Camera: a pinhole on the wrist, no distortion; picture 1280 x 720 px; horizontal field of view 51.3 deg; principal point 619.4 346.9 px. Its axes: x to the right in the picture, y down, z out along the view. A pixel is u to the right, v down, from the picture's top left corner.
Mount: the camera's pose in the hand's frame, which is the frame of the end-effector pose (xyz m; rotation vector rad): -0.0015 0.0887 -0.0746 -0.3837 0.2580 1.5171
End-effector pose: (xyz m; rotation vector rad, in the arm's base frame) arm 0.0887 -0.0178 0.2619 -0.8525 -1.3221 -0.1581
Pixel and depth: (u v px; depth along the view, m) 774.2 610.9 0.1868
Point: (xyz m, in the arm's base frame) 0.1104 0.1446 0.1330
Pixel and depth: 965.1 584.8 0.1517
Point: 0.1452 0.1268 0.1439
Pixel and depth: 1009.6 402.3 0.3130
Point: 0.1090 0.2863 0.0970
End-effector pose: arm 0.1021 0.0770 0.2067 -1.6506 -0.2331 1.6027
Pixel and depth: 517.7 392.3 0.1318
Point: 0.0030 0.0001 0.1400
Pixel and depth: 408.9 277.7 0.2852
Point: -0.1478 0.0488 0.1365
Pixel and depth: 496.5 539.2 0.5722
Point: -0.4436 0.0078 0.1889
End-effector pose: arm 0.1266 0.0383 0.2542 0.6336 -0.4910 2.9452
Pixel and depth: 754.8 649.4 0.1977
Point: 0.1887 -0.1701 0.2564
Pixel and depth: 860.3 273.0 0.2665
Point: 0.1518 -0.2373 0.3131
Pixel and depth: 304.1 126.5 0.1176
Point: 0.1199 -0.0804 0.2648
